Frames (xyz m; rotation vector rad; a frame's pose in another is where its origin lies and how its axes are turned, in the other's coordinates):
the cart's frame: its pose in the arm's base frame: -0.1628 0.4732 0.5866 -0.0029 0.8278 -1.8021
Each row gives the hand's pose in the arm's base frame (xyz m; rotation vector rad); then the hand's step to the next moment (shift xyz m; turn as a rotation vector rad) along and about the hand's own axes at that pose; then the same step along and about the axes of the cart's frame.
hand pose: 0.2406 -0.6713 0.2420 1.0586 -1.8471 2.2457
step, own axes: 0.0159 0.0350 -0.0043 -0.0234 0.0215 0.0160
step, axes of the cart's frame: 0.0303 -0.0112 -0.0213 0.0145 0.0308 -0.0102
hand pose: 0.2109 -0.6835 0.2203 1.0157 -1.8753 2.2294
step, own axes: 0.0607 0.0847 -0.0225 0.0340 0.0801 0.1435
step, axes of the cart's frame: 0.0740 -0.0522 -0.0562 0.1513 0.0505 0.0522
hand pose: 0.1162 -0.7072 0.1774 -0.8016 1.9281 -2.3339
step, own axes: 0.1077 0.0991 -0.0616 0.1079 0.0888 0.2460
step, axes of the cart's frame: 0.0832 -0.0920 -0.0992 0.2501 0.0301 0.1287
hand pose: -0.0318 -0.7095 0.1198 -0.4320 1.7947 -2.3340
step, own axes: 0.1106 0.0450 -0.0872 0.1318 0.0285 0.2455
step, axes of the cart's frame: 0.0444 -0.0910 -0.1078 0.2274 -0.0205 0.1623
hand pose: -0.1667 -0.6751 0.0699 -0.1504 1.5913 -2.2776
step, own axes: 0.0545 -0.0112 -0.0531 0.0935 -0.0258 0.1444
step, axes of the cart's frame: 0.0069 -0.0539 -0.0545 0.1232 -0.0536 0.1105
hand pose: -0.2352 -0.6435 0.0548 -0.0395 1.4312 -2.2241
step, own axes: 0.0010 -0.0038 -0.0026 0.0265 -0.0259 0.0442
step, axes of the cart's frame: -0.0020 -0.0040 -0.0014 0.0280 -0.0302 0.0404
